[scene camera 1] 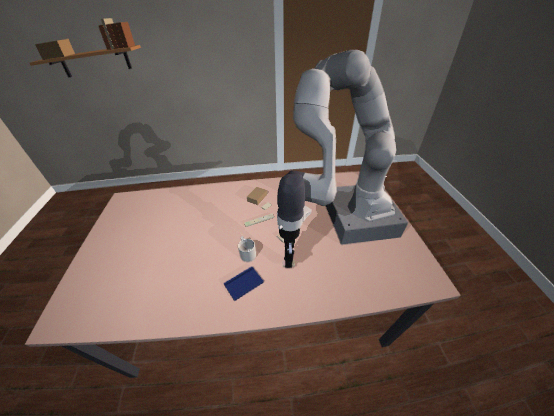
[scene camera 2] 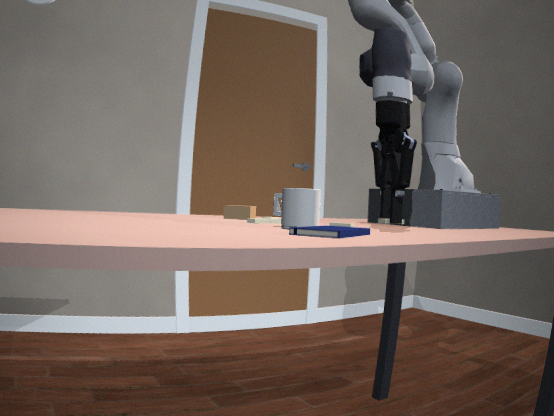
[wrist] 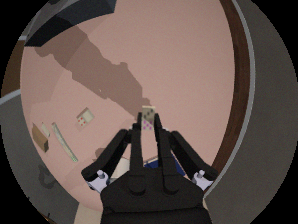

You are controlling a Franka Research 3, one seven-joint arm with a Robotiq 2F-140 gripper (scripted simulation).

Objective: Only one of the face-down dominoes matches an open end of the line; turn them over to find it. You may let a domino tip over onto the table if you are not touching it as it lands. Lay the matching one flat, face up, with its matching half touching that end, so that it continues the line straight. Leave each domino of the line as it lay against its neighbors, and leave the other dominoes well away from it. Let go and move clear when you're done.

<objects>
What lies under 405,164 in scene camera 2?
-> The gripper.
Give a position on a blue book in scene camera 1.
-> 241,284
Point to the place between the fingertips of the gripper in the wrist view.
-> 147,118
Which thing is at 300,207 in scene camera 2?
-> A white mug.
</objects>
